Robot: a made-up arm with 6 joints. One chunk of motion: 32 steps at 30 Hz.
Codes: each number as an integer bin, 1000 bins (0 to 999) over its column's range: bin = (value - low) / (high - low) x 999, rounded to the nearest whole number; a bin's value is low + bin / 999 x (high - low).
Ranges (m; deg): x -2.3..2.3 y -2.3..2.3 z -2.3..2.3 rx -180..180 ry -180..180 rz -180..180
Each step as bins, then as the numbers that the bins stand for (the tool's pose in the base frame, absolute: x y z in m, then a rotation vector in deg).
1 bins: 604 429 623 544 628 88
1 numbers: 0.4812 -0.3246 0.5687 16.04 46.31 -148.29
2 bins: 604 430 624 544 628 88
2 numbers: 0.4812 -0.3200 0.5733 16.04 46.31 -148.29
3 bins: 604 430 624 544 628 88
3 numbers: 0.4812 -0.3200 0.5733 16.04 46.31 -148.29
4 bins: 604 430 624 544 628 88
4 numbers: 0.4812 -0.3200 0.5733 16.04 46.31 -148.29
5 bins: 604 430 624 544 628 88
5 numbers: 0.4812 -0.3200 0.5733 16.04 46.31 -148.29
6 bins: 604 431 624 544 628 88
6 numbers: 0.4812 -0.3154 0.5733 16.04 46.31 -148.29
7 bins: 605 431 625 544 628 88
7 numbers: 0.4858 -0.3154 0.5779 16.04 46.31 -148.29
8 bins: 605 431 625 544 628 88
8 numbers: 0.4858 -0.3154 0.5779 16.04 46.31 -148.29
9 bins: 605 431 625 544 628 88
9 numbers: 0.4858 -0.3154 0.5779 16.04 46.31 -148.29
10 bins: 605 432 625 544 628 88
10 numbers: 0.4858 -0.3108 0.5779 16.04 46.31 -148.29
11 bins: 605 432 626 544 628 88
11 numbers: 0.4858 -0.3108 0.5825 16.04 46.31 -148.29
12 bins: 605 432 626 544 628 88
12 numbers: 0.4858 -0.3108 0.5825 16.04 46.31 -148.29
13 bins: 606 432 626 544 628 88
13 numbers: 0.4904 -0.3108 0.5825 16.04 46.31 -148.29
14 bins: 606 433 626 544 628 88
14 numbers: 0.4904 -0.3062 0.5825 16.04 46.31 -148.29
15 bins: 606 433 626 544 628 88
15 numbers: 0.4904 -0.3062 0.5825 16.04 46.31 -148.29
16 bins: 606 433 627 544 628 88
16 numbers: 0.4904 -0.3062 0.5871 16.04 46.31 -148.29
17 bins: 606 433 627 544 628 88
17 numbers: 0.4904 -0.3062 0.5871 16.04 46.31 -148.29
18 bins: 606 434 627 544 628 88
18 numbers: 0.4904 -0.3016 0.5871 16.04 46.31 -148.29
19 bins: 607 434 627 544 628 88
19 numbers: 0.4950 -0.3016 0.5871 16.04 46.31 -148.29
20 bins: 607 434 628 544 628 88
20 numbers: 0.4950 -0.3016 0.5917 16.04 46.31 -148.29
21 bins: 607 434 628 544 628 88
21 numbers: 0.4950 -0.3016 0.5917 16.04 46.31 -148.29
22 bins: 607 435 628 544 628 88
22 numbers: 0.4950 -0.2970 0.5917 16.04 46.31 -148.29
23 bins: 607 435 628 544 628 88
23 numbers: 0.4950 -0.2970 0.5917 16.04 46.31 -148.29
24 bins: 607 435 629 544 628 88
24 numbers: 0.4950 -0.2970 0.5963 16.04 46.31 -148.29
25 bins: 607 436 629 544 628 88
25 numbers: 0.4950 -0.2924 0.5963 16.04 46.31 -148.29
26 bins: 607 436 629 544 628 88
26 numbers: 0.4950 -0.2924 0.5963 16.04 46.31 -148.29
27 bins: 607 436 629 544 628 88
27 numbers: 0.4950 -0.2924 0.5963 16.04 46.31 -148.29
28 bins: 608 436 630 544 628 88
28 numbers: 0.4996 -0.2924 0.6009 16.04 46.31 -148.29
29 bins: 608 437 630 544 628 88
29 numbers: 0.4996 -0.2878 0.6009 16.04 46.31 -148.29
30 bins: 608 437 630 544 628 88
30 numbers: 0.4996 -0.2878 0.6009 16.04 46.31 -148.29
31 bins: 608 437 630 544 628 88
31 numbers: 0.4996 -0.2878 0.6009 16.04 46.31 -148.29
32 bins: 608 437 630 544 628 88
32 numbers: 0.4996 -0.2878 0.6009 16.04 46.31 -148.29
